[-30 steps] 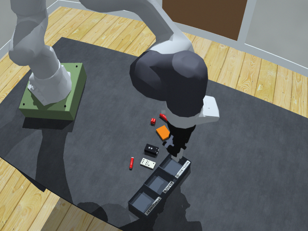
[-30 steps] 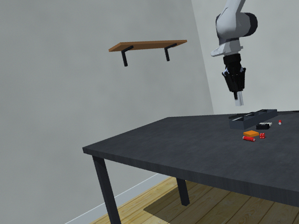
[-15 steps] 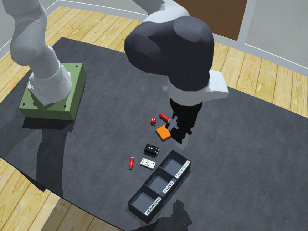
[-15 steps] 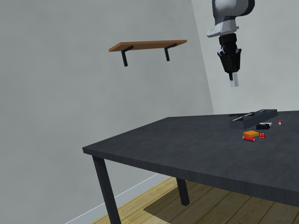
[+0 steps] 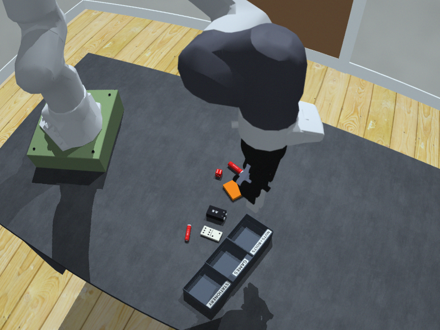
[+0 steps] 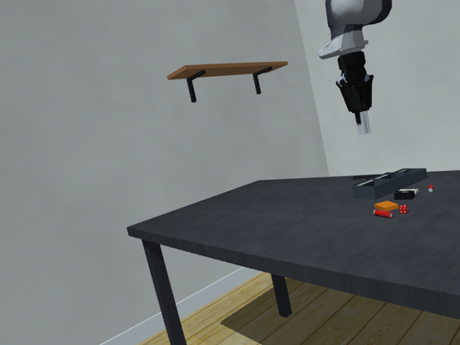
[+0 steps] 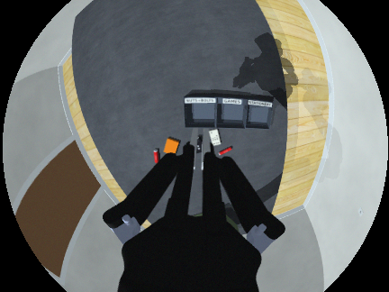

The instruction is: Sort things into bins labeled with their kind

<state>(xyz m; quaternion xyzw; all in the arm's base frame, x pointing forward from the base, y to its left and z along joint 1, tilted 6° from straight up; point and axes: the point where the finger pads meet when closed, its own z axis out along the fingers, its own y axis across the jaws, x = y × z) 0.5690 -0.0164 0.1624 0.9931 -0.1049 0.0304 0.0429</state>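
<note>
Right now my hand is 22 cm above the orange block, 11 cm to the right of it and 10 cm past it. Round my hand: bin tray 20 cm below, 8 cm to the right, 1 cm behind; then black 9V battery 21 cm below, 10 cm behind, 3 cm to the left; then white domino 22 cm below, 9 cm behind, 3 cm to the right.
</note>
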